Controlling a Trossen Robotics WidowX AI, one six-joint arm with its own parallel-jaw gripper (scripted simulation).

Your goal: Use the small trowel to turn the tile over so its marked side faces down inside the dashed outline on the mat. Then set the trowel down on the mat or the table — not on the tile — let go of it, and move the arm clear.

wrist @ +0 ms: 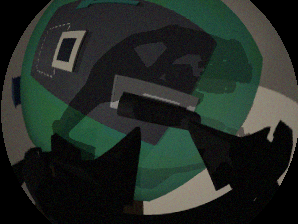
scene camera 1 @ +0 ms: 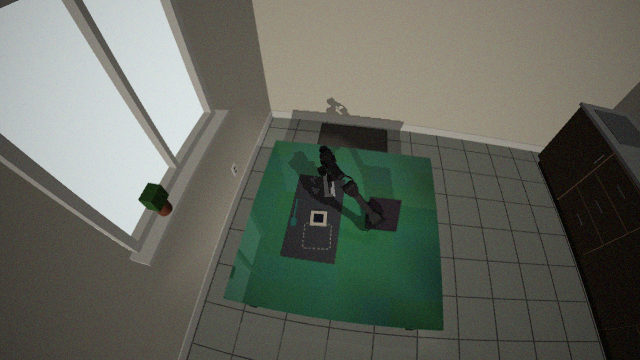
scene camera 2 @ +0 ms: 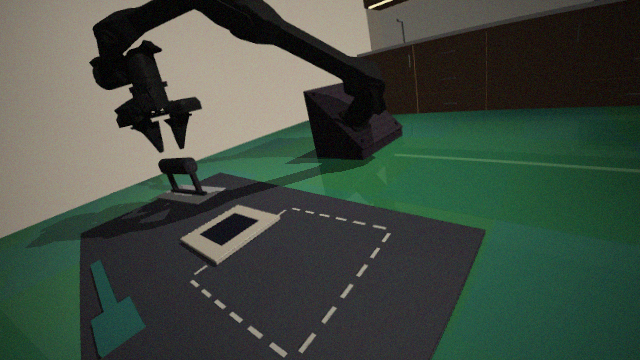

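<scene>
Tile [scene camera 2: 219, 238], also in wrist view [wrist: 66, 52]. Teal piece [scene camera 2: 119, 321]. My gripper [scene camera 2: 171, 150], also in wrist view [wrist: 164, 127]: open, holding nothing.
</scene>
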